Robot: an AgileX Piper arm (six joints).
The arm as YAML. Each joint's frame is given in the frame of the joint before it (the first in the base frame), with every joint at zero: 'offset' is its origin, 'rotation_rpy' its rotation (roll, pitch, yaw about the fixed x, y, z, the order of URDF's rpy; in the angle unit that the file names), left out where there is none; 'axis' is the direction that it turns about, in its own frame. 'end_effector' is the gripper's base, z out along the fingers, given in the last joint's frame.
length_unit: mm
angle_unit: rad
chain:
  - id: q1
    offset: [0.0, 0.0, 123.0]
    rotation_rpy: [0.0, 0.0, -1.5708]
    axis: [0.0, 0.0, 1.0]
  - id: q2
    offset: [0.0, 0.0, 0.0]
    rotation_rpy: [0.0, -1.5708, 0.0]
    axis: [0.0, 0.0, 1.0]
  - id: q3
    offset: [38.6, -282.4, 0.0]
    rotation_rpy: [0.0, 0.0, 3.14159]
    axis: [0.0, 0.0, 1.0]
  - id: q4
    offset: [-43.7, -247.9, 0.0]
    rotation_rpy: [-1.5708, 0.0, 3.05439]
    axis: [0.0, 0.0, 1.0]
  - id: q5
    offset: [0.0, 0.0, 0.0]
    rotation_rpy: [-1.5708, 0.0, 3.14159]
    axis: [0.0, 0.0, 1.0]
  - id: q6
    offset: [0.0, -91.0, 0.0]
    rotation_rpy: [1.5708, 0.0, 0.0]
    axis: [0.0, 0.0, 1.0]
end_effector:
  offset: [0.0, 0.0, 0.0]
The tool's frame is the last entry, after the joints.
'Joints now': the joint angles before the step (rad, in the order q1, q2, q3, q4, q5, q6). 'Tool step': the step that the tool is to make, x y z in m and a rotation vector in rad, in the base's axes. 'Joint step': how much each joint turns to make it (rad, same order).
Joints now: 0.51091 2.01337 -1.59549 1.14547 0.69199 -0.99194
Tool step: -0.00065 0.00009 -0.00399 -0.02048 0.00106 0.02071
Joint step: 0.00001 0.00611 -0.00004 -0.02145 0.01464 -0.00225
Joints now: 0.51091 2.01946 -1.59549 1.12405 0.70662 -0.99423
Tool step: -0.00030 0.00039 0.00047 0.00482 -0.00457 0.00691
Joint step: 0.00000 0.00001 -0.00002 0.00983 0.00378 -0.01350
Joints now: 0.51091 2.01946 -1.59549 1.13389 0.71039 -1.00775
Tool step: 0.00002 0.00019 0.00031 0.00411 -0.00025 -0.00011
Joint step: 0.00000 0.00001 0.00000 0.00617 0.00000 -0.00378
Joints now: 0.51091 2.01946 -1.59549 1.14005 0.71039 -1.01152
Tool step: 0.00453 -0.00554 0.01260 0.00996 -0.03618 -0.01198
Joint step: -0.01485 -0.01303 -0.02345 -0.00917 -0.00002 -0.00003
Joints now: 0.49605 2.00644 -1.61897 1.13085 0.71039 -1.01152
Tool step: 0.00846 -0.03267 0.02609 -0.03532 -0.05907 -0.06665
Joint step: -0.06714 -0.06279 -0.00877 -0.09930 0.00323 0.05710
